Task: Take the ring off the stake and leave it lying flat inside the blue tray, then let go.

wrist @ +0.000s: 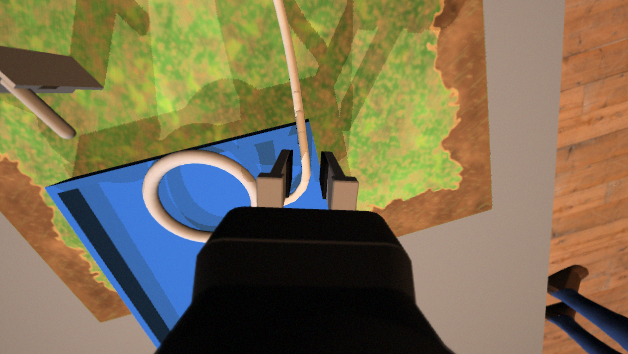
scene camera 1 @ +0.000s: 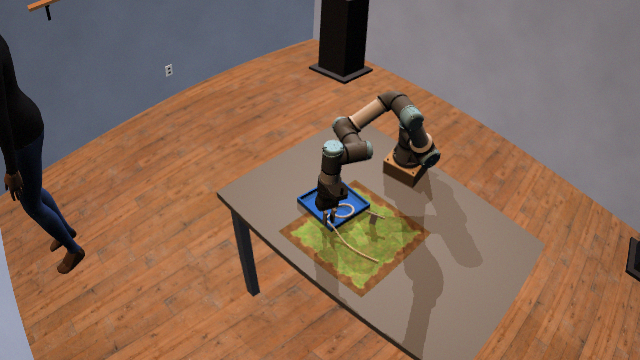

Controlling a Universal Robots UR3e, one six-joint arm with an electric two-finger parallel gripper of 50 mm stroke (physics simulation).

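Frame: origin at the arm's base, x back, y up, z left, level; millimetres.
Where they show: gripper, fingertip midpoint: [wrist: 306,165] [scene camera 1: 328,222]; arm's base, origin of the base link: [scene camera 1: 407,157].
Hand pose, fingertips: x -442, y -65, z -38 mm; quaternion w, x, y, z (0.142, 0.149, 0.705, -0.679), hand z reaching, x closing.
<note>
Each offset is from my fingertips to the top centre of the thing. "pt": to the spot under its first point. Level surfaces: height alone.
The pale ring @[pt dz +32, dx +101, dy +8 mm] [scene camera 1: 353,210] [wrist: 150,192] looks flat inside the blue tray @[dz -55, dx +94, dy +1 mm] [scene camera 1: 360,210] [wrist: 145,270], off the stake. A pale cord [scene camera 1: 360,254] [wrist: 290,60] runs over the tray's corner and curves beneath the fingers toward the ring; the left finger hides where they meet. My gripper [scene camera 1: 329,218] [wrist: 306,165] is partly open above that corner. The cord passes through the gap in the wrist view, with space on both sides. The stake @[dz +107, dx +127, dy +30 mm] [scene camera 1: 376,215] [wrist: 47,112] is a pale rod through a dark block beside the tray. The gripper body hides part of the tray and ring.
The tray stands on a green and brown mat @[dy -20 mm] [scene camera 1: 357,287] [wrist: 472,150] on a grey table @[dy -21 mm] [scene camera 1: 480,300] [wrist: 520,125]. The arm's base block [scene camera 1: 402,172] is at the table's far side. A person [scene camera 1: 22,120] stands on the floor at the left. A black pedestal [scene camera 1: 342,37] is behind.
</note>
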